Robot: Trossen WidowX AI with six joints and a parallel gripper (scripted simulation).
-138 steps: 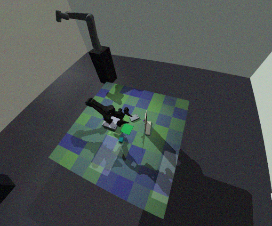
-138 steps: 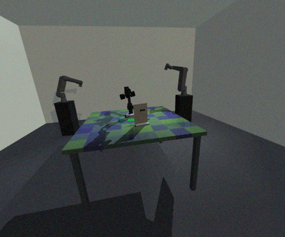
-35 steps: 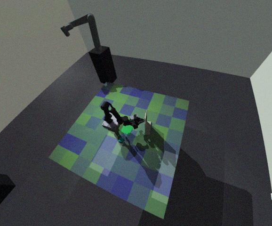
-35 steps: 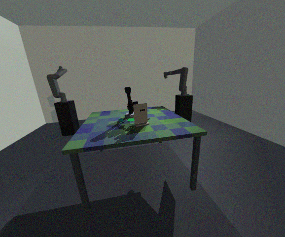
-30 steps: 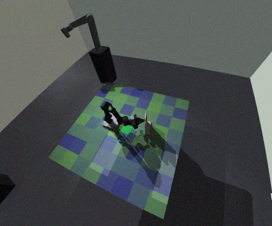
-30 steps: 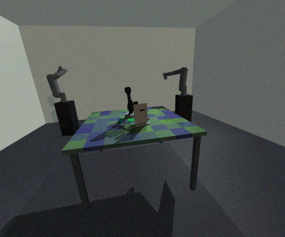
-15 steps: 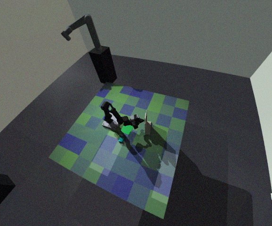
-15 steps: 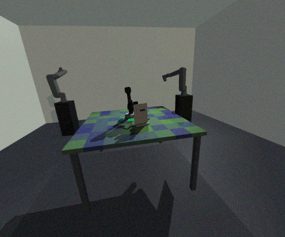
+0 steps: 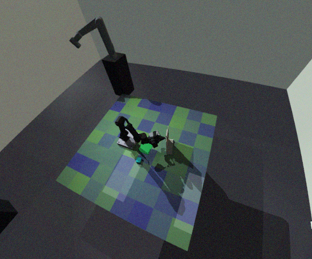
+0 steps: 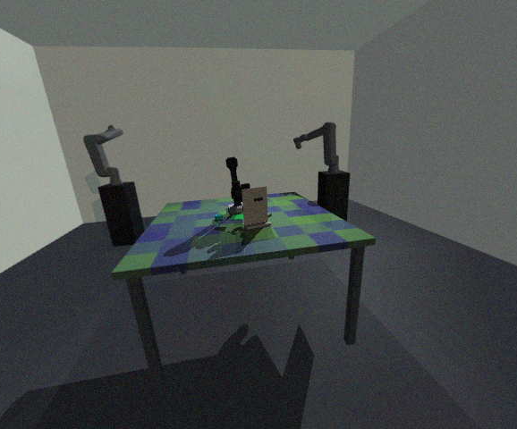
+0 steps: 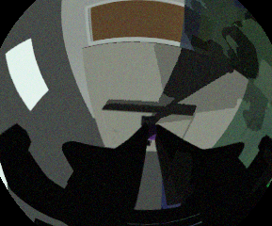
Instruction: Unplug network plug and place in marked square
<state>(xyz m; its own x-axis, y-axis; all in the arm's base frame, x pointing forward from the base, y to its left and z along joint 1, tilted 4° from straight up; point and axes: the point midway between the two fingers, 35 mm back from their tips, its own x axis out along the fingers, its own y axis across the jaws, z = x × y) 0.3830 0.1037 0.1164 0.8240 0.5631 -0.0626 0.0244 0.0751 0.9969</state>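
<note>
Right now my gripper tip is 170 mm past the bright green marked square, 170 mm above it and 100 mm to the left of it. Also, from my gripper tip: flat grey block 170 mm behind, 160 mm below, 70 mm to the left; then upright panel 60 mm below, 20 mm to the left, 20 mm ahead; then network plug right at my gripper tip.
</note>
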